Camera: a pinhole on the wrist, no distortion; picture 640 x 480 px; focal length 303.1 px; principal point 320.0 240.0 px. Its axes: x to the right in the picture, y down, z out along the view. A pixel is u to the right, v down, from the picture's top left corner.
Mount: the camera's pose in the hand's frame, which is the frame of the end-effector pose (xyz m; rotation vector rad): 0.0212 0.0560 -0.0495 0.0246 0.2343 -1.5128
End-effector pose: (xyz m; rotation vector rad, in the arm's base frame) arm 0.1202 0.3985 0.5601 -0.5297 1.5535 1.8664
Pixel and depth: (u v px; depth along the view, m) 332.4 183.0 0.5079
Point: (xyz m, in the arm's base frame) 0.2015 0.8454 0.6241
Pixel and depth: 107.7 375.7 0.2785
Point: -0.1287 0.6500 0.6454
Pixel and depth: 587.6 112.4 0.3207
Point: 0.3800 0.6391 0.4479
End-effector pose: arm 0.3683 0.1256 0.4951 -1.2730 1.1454 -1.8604
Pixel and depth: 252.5 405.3 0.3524
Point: 0.5419 -0.2185 0.5690
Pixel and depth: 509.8 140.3 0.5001
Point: 0.7677 0.1998 0.8455
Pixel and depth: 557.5 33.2 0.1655
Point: 0.4878 0.1917 0.5812
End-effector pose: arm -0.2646 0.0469 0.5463 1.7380 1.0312 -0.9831
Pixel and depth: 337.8 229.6 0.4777
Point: -0.3651 -0.3075 0.3367
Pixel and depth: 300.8 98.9 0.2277
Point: -0.2946 -0.1490 0.5422
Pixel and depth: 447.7 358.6 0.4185
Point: -0.3987 -0.1319 0.1756
